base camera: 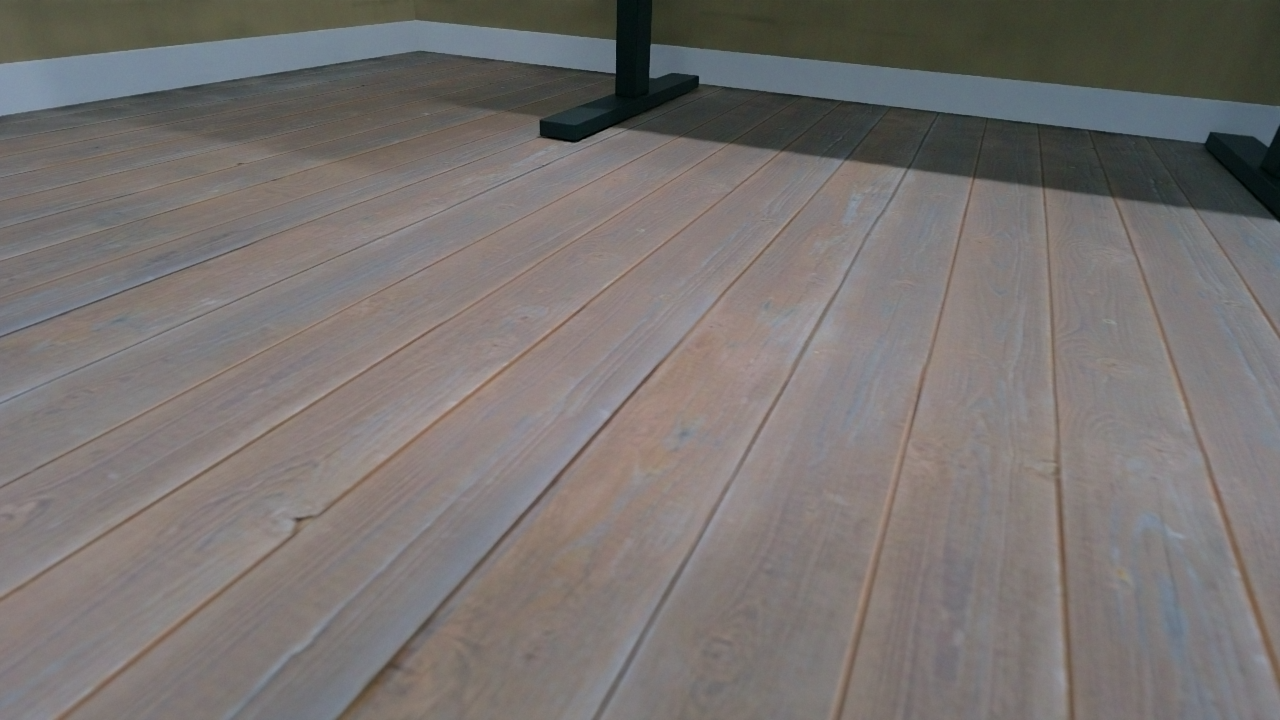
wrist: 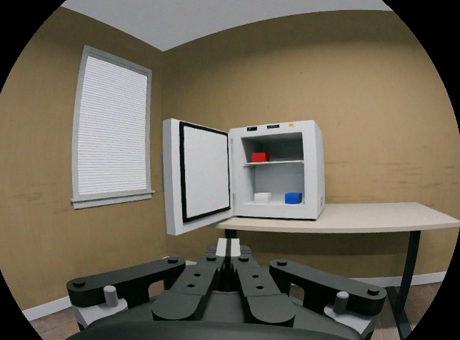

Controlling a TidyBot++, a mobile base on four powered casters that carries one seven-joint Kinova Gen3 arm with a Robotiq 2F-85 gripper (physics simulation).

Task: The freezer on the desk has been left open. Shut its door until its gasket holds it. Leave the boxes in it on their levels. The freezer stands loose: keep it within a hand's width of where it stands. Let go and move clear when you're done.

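Places are measured from the arm's base along level axes (x ahead, y left, z up), in metres.
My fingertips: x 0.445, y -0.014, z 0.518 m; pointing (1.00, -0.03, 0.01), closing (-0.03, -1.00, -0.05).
Behind a point stands the place of what it marks.
A white freezer (wrist: 314, 170) stands near the left end of the desk (wrist: 370, 216) in the wrist view. Its door (wrist: 206, 172) is hinged at the left and stands wide open toward the camera, with a black gasket (wrist: 183, 175) around its inner face. A red box (wrist: 260, 157) lies on the upper shelf (wrist: 275, 162). A white box (wrist: 262, 197) and a blue box (wrist: 293, 198) lie on the freezer's bottom level. My gripper (wrist: 228, 251) is shut and empty, with its fingertips together. It is apart from the door and freezer, low in the view.
The open door reaches out past the desk's front left edge. Dark desk legs (base camera: 633, 49) {x 1.798, y -0.031, z -0.261 m} (wrist: 411, 270) with long feet (base camera: 617, 107) {x 1.685, y 0.002, z -0.362 m} stand on the plank floor (base camera: 626, 402) {x 0.616, y -0.013, z -0.397 m}. A window (wrist: 114, 127) is on the left wall, and a wall stands behind the desk.
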